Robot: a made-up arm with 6 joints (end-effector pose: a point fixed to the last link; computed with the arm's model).
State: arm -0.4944 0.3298 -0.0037 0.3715 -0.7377 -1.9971
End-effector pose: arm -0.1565 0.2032 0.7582 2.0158 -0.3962 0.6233
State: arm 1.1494 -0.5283 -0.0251 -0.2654 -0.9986 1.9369
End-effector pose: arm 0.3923 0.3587 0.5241 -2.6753 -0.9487 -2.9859
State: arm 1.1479 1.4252 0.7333 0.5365 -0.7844 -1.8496
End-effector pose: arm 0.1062 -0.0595 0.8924 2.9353 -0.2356 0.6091
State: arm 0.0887 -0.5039 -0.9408 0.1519 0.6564 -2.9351
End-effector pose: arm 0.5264 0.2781 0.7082 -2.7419 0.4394 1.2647
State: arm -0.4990 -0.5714 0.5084 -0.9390 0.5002 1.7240
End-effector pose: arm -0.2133 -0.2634 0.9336 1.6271 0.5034 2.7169
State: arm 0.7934 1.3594 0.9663 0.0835 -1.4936 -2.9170
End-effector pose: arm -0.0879 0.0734 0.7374 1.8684 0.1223 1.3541
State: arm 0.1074 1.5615 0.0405 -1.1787 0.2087 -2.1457
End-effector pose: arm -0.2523 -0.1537 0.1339 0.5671 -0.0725 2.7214
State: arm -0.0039 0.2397 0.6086 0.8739 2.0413 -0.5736
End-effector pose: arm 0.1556 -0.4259 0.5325 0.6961 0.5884 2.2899
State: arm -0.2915 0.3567 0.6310 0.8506 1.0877 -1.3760
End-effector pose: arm 0.1682 -0.3733 0.7195 -1.8175 0.6335 0.1568
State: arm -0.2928 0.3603 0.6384 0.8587 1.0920 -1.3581
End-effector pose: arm 0.1693 -0.3740 0.7179 -1.8116 0.6549 0.1651
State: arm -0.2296 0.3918 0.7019 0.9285 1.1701 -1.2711
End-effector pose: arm 0.2044 -0.3811 0.6838 -1.6625 0.8569 0.3096
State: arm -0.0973 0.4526 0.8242 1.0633 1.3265 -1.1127
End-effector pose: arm 0.2647 -0.3842 0.6086 -1.0240 1.1589 0.9629
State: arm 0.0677 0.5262 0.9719 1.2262 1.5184 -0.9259
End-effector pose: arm 0.3158 -0.3709 0.5083 0.1536 1.0288 2.1984
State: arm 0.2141 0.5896 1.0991 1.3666 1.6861 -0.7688
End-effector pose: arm 0.3370 -0.3465 0.4187 0.4904 0.6429 2.6218
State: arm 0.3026 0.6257 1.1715 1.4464 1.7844 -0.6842
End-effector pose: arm 0.3377 -0.3284 0.3676 0.5610 0.3999 2.7570
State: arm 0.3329 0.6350 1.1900 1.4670 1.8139 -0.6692
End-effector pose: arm 0.3343 -0.3234 0.3528 0.5744 0.3305 2.7815
